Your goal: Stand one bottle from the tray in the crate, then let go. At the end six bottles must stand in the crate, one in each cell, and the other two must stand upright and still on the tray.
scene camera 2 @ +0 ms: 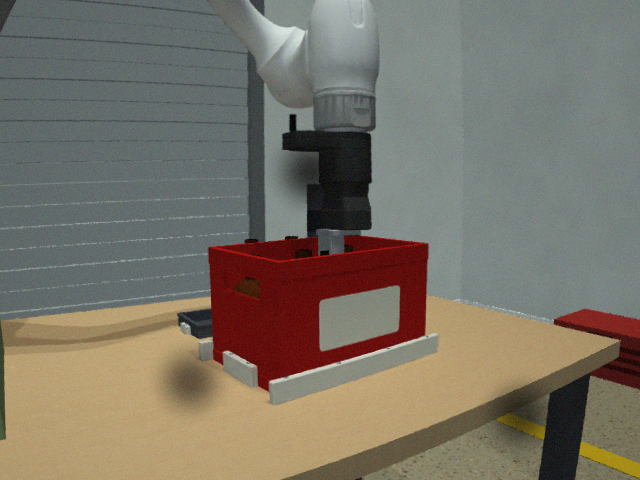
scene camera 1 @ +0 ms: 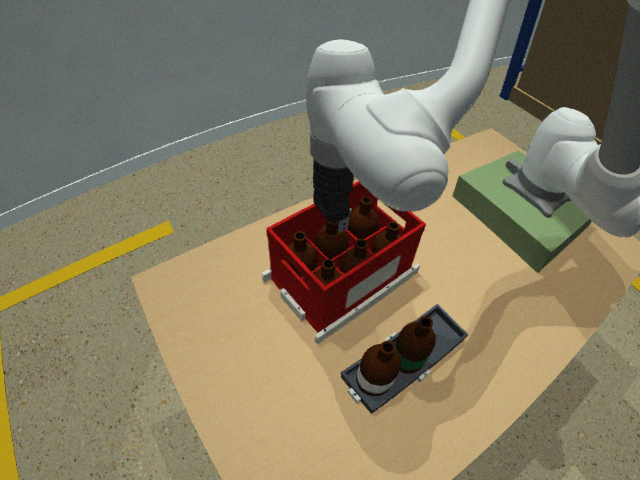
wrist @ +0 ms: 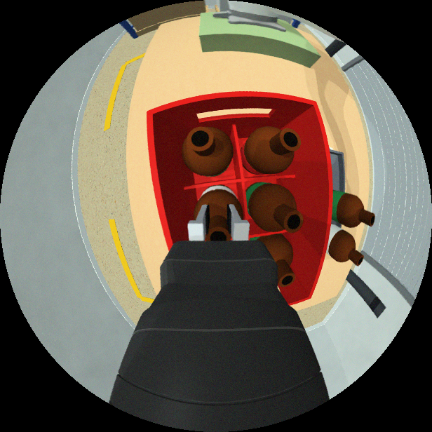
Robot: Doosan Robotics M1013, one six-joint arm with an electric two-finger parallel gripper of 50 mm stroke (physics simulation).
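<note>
My gripper points straight down, with its fingertips at the crate's rim height, shut on the neck of a brown bottle with a white label. This bottle is upright in the middle cell of the row away from the tray; its base is hidden. The other five cells of the red crate hold upright bottles. On the dark tray stand a white-label bottle and a green-label bottle.
The crate's high walls and thin red dividers surround the fingers, with bottle necks close by. White rails run along the crate's foot. A green block under the arm's base stands on the wooden table.
</note>
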